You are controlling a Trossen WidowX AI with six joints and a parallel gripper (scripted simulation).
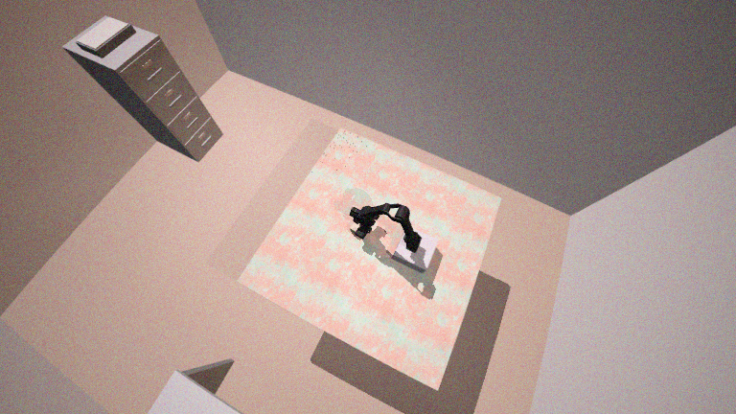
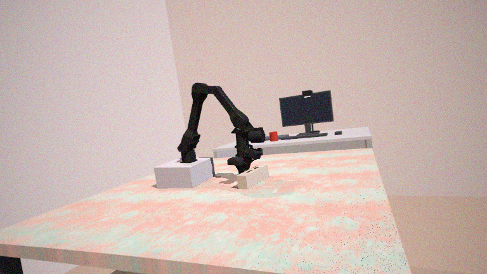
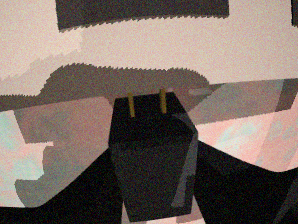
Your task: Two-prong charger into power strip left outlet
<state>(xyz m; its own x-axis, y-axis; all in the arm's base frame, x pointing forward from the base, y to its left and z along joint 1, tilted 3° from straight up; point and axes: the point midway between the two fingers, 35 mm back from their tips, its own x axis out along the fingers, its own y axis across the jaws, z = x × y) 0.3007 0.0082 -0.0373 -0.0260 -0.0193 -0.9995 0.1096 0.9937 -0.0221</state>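
Now: gripper tip 20 mm short of the black two-prong charger and 10 mm below it.
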